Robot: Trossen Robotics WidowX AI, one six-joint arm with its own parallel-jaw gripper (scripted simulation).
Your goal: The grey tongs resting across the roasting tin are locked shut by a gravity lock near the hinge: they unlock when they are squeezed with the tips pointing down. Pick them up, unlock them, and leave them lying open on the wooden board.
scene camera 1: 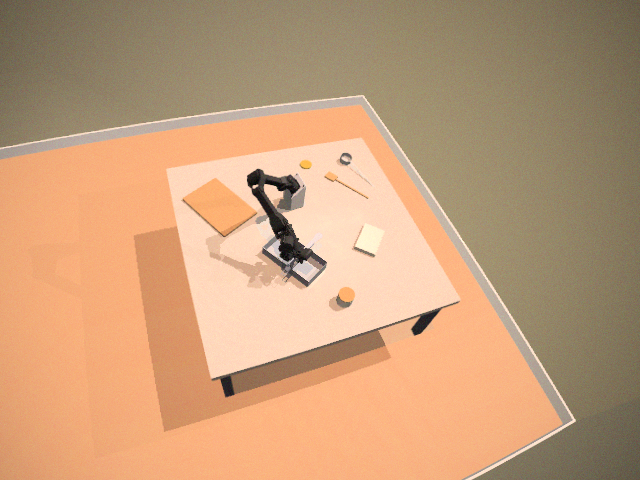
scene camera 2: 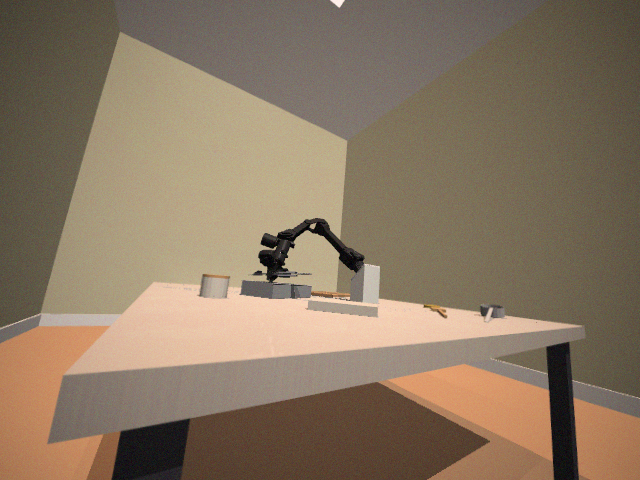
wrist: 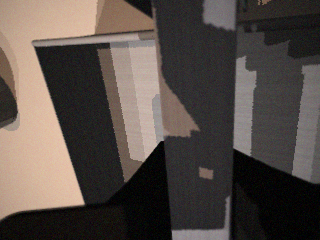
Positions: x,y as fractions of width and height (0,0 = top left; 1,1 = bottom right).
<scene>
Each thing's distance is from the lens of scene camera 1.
wooden board (scene camera 1: 0.35,0.44): 226 cm
roasting tin (scene camera 1: 0.48,0.56): 206 cm
</scene>
